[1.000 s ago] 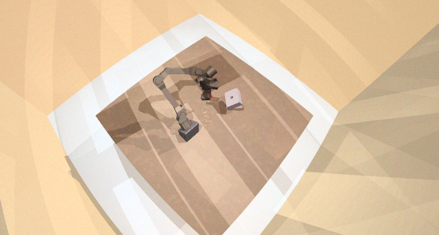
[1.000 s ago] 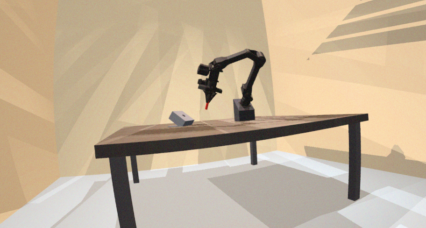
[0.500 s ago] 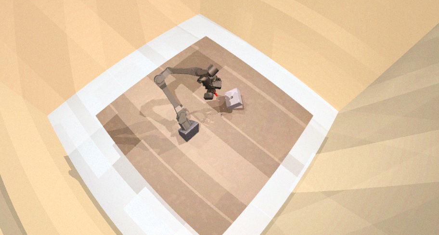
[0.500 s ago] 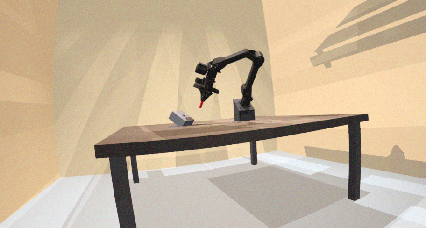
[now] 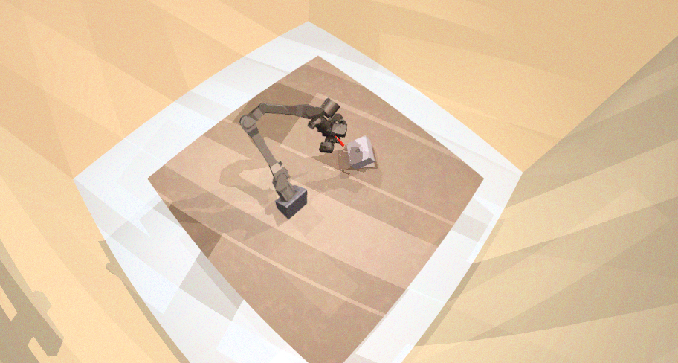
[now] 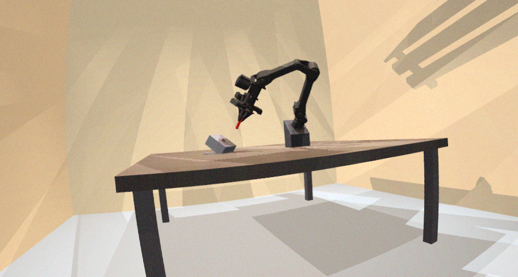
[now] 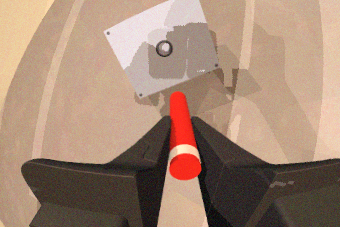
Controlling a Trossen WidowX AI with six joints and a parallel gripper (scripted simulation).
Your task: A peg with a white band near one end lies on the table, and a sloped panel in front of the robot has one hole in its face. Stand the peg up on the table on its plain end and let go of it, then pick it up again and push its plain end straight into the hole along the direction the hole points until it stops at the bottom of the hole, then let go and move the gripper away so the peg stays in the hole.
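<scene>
The grey sloped panel is 8 cm ahead of my gripper tip, 9 cm to the right of it and 11 cm below it. From my gripper tip the other things lie so: red peg (1 cm behind, 1 cm to the left, 1 cm above).
</scene>
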